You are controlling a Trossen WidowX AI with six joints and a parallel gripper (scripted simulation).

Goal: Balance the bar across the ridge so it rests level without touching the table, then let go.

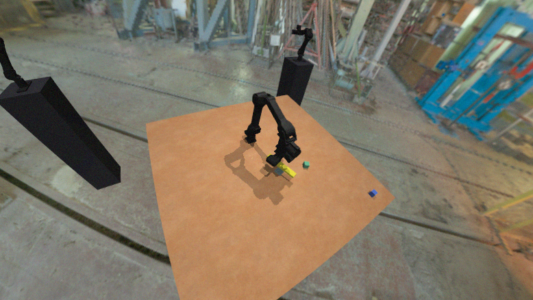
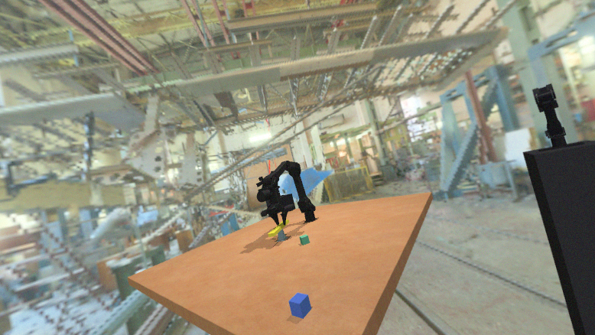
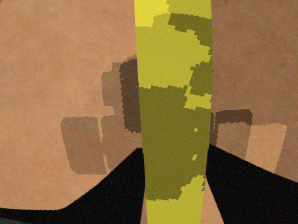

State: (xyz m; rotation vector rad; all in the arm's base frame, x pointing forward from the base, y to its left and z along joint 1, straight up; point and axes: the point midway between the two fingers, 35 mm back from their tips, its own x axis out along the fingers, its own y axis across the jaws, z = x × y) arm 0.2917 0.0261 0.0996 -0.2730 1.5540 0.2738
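Now: the yellow bar 3 cm ahead of my gripper tip and 1 cm to the left of it. Round my gripper tip: blue cube 47 cm to the left, 45 cm ahead, 5 cm below; green cube 20 cm to the left, 7 cm ahead, 5 cm below.
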